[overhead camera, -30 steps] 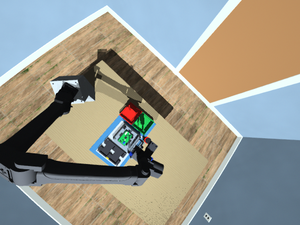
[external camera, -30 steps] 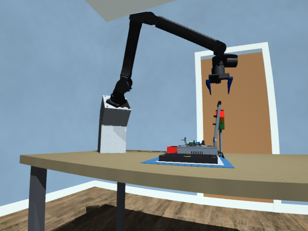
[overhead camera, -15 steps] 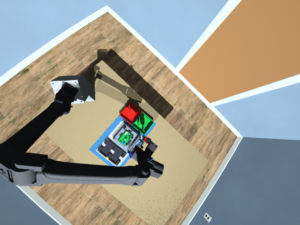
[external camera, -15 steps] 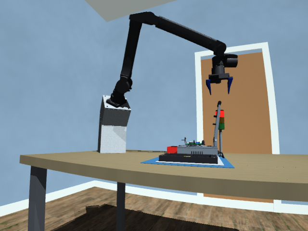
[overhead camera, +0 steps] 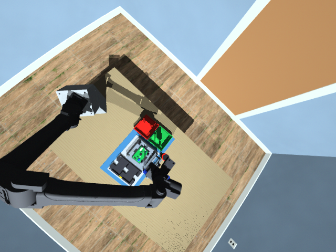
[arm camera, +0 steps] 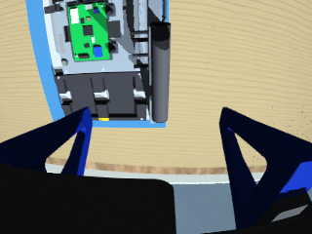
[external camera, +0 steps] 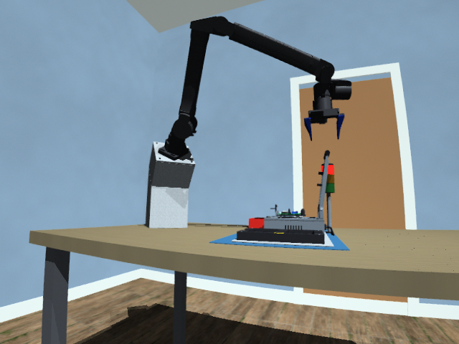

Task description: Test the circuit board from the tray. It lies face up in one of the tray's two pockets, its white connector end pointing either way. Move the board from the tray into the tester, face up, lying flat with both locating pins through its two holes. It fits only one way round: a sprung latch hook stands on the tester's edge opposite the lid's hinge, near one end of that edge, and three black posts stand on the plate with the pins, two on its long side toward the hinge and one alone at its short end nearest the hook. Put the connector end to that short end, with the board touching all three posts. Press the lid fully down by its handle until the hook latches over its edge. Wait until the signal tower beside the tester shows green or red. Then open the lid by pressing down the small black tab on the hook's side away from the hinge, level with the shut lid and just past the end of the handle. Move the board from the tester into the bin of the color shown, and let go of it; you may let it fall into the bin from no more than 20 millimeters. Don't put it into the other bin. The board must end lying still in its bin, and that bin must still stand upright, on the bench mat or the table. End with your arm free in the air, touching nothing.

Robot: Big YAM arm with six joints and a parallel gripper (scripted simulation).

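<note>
The green circuit board lies 120 mm behind my hand, 30 mm to the left of it and 260 mm below it. The rest, counted from my hand: black latch hook (170 mm behind, 90 mm to the left, 250 mm below); then tester plate (110 mm behind, 30 mm to the left, 260 mm below); then tester lid (10 mm behind, 150 mm below).
</note>
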